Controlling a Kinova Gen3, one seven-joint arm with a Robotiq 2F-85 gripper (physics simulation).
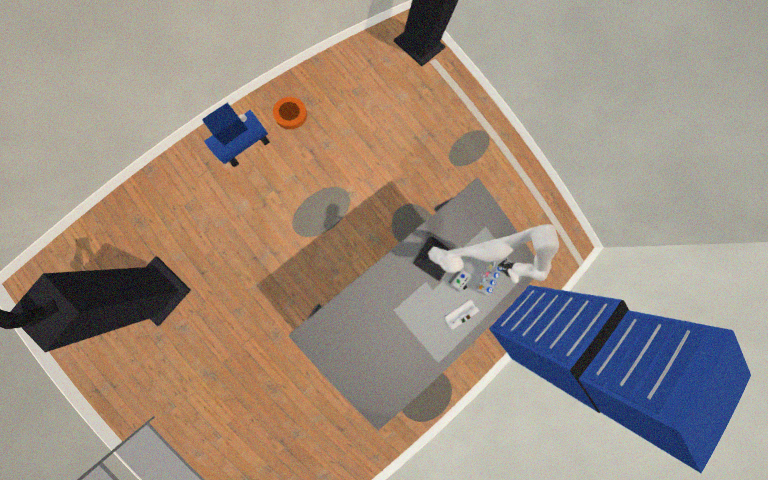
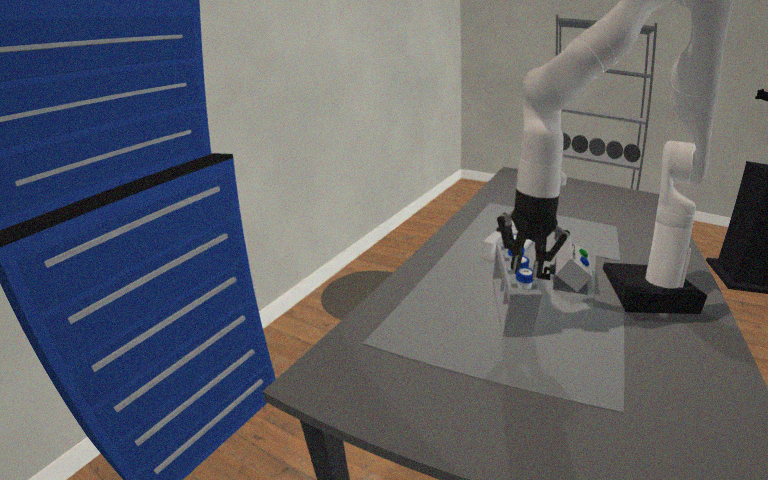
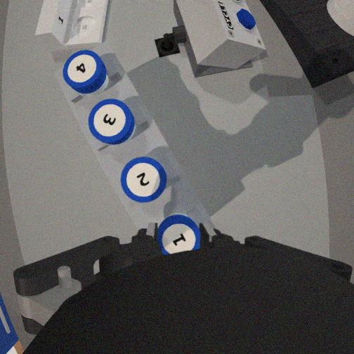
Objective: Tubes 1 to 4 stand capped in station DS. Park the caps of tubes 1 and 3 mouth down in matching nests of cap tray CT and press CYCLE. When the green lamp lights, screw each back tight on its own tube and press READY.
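Frame: origin at the arm's base, x ahead, y left, z up, level; centimetres.
Where they show: gripper, between the fingertips: (image 1: 499, 268) (image 2: 525, 275); arm's base, origin of its link: (image 1: 435, 254) (image 2: 662, 281).
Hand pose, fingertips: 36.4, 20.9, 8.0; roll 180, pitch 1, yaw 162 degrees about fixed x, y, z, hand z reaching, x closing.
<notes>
Each offset is from my fingertips to the top centre of the thing, as dx, dy, dz. "spot": to the spot under its first point. Level surfaces: height alone.
My gripper (image 1: 502, 267) (image 2: 527, 273) (image 3: 177, 234) points down and is shut on the blue cap marked 1 {+0.0, +0.1, +0.8} (image 2: 524, 275) (image 3: 179, 239), at the near end of station DS {+1.8, -7.5, -1.2} (image 2: 522, 314). The tube under it is mostly hidden. The blue caps of tube 2 (image 3: 143, 179), tube 3 (image 3: 111, 121) and tube 4 (image 3: 84, 70) stand in line, each in its place. The white cap tray CT {spot: +3.5, -36.4, -10.3} (image 1: 461, 312) (image 3: 79, 25) is past the tube 4 end; no cap shows in its visible part. The grey console {-12.3, -21.9, -3.1} (image 1: 459, 280) (image 2: 573, 276) (image 3: 220, 45) has a green button {-14.6, -24.1, -4.1} (image 2: 583, 252) and a blue button {-14.4, -19.6, -4.1} (image 2: 585, 260) (image 3: 246, 19).
A small black fixture (image 3: 167, 46) sits between station and console. The black arm base (image 2: 651, 300) stands beyond the console. A tall blue cabinet (image 1: 623, 350) (image 2: 141, 283) stands beside the table {dz -11.8} (image 1: 351, 350) (image 2: 396, 390). All of this surrounds the light grey mat {dz -11.5} (image 1: 430, 333) (image 2: 453, 339).
</notes>
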